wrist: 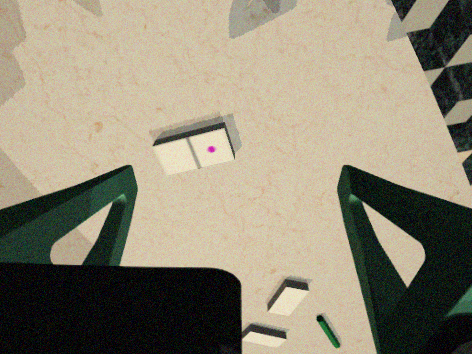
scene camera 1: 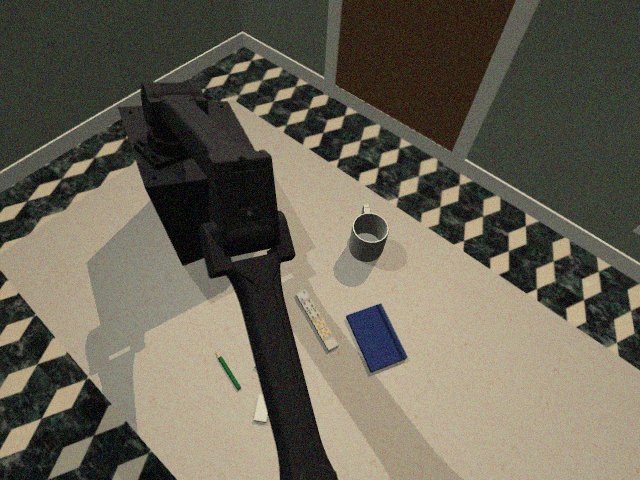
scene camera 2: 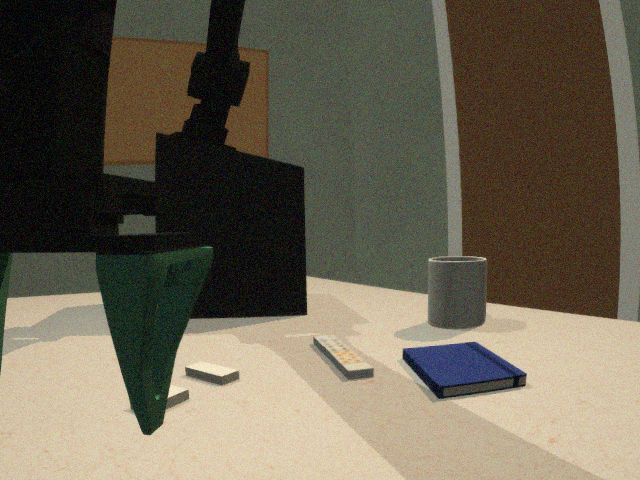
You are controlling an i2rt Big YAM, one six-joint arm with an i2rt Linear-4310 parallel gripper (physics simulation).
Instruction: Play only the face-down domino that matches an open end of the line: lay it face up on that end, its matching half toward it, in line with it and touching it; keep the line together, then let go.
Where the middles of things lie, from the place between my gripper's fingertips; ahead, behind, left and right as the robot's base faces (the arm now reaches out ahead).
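Scene:
My hand is 3 cm above the grey mug (scene camera 2: pixel 457 286), and it is also 34 cm past the mug and 56 cm to the right of it.

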